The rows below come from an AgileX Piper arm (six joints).
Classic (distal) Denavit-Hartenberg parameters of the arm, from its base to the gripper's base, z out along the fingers. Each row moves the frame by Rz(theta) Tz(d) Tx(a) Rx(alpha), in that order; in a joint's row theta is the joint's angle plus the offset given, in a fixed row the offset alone. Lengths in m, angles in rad.
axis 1: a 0, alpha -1.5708, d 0.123, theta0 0
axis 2: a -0.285, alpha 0, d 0, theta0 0.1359
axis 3: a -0.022, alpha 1.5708, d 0, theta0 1.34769
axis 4: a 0, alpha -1.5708, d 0.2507, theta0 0
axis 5: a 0, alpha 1.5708, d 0, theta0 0
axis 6: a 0, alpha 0, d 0.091, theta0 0
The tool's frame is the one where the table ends.
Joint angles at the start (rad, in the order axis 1, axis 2, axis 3, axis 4, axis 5, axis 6):
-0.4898 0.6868 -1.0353 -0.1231 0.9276 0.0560
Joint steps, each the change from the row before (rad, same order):
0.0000 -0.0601 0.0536 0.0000 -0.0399 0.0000
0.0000 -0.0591 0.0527 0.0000 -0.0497 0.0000
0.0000 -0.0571 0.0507 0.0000 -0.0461 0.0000
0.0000 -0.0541 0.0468 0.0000 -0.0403 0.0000
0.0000 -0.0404 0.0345 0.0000 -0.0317 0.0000
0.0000 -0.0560 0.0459 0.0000 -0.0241 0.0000
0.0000 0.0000 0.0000 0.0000 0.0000 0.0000
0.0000 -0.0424 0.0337 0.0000 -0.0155 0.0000
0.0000 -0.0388 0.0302 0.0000 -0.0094 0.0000
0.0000 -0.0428 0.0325 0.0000 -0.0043 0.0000
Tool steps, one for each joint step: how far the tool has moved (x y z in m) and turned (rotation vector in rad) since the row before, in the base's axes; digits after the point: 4 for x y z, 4 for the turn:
-0.0097 0.0055 -0.0069 -0.0235 -0.0397 0.0044
-0.0087 0.0050 -0.0065 -0.0285 -0.0479 0.0055
-0.0080 0.0047 -0.0069 -0.0267 -0.0449 0.0051
-0.0074 0.0043 -0.0069 -0.0242 -0.0407 0.0044
-0.0053 0.0031 -0.0051 -0.0191 -0.0321 0.0035
-0.0075 0.0042 -0.0087 -0.0172 -0.0294 0.0026
0.0000 0.0000 0.0000 0.0000 0.0000 0.0000
-0.0055 0.0031 -0.0068 -0.0121 -0.0208 0.0017
-0.0048 0.0027 -0.0066 -0.0089 -0.0156 0.0010
-0.0052 0.0028 -0.0078 -0.0071 -0.0127 0.0005

